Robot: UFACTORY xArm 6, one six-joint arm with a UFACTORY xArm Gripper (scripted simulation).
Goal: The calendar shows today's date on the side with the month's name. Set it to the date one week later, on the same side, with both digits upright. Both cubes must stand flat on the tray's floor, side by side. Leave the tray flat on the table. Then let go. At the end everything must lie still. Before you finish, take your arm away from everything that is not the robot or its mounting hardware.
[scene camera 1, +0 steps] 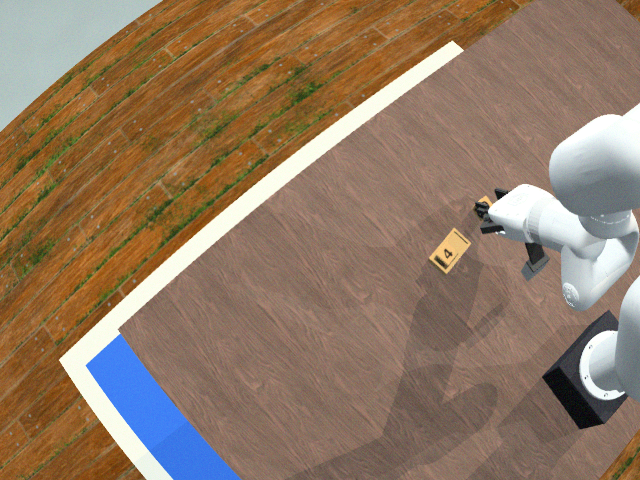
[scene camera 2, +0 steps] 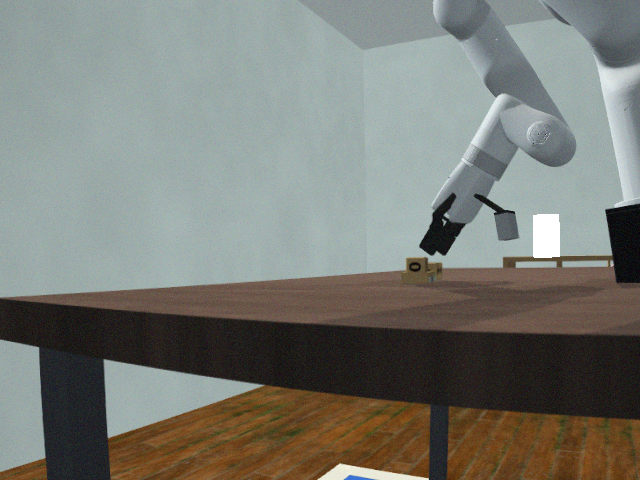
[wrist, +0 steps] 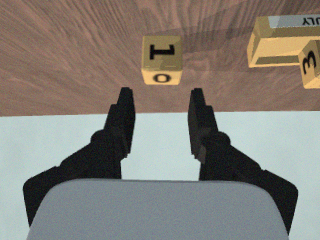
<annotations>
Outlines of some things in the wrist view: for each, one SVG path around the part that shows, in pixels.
My gripper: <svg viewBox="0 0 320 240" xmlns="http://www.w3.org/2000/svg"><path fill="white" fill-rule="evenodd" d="M23 185L23 195L30 228L26 240L289 240L288 236L298 199L298 189L293 183L266 169L262 170L256 161L231 145L231 140L226 133L218 130L213 107L211 105L206 107L202 88L191 90L187 117L191 154L194 155L194 159L201 162L198 181L122 179L121 160L127 158L127 155L130 154L136 120L133 91L129 87L122 87L117 104L110 106L104 128L96 131L91 136L88 145L65 158L60 163L60 166L54 166L29 178Z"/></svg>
A wooden cube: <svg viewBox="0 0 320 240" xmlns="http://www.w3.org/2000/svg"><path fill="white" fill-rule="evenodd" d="M144 35L141 70L145 83L178 85L183 70L182 37L180 35Z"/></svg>
</annotations>
